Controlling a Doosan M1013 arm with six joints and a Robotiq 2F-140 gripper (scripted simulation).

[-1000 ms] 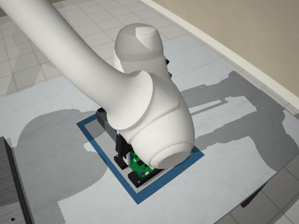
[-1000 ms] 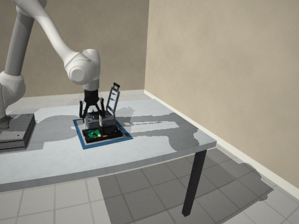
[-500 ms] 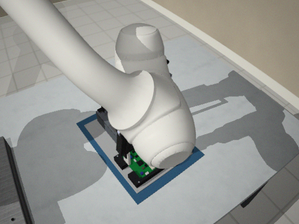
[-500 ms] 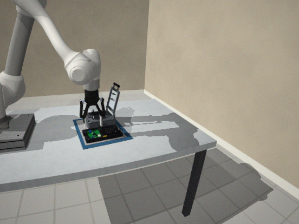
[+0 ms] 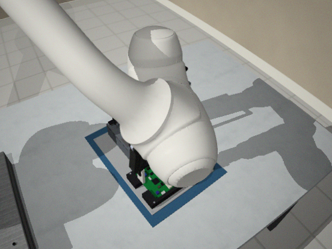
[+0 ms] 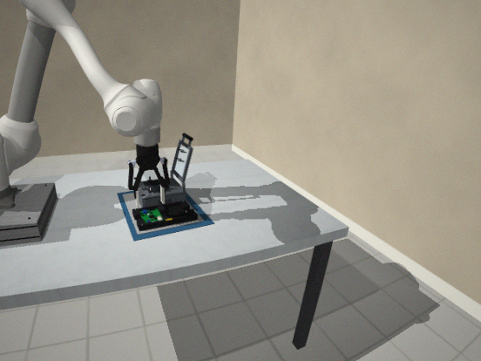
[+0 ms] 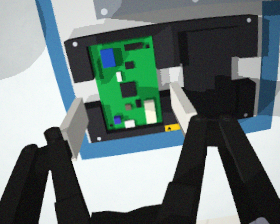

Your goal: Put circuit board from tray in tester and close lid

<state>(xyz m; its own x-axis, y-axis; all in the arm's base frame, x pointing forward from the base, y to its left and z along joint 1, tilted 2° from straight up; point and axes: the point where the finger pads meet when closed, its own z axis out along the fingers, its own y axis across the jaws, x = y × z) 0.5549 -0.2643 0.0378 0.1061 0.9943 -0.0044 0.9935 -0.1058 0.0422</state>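
Right now my hand is 70 mm above the green circuit board. Also, from my hand: latch hook: 230 mm to the left, 20 mm ahead, 10 mm below; then tester lid: 200 mm ahead, 150 mm to the left, 90 mm above.
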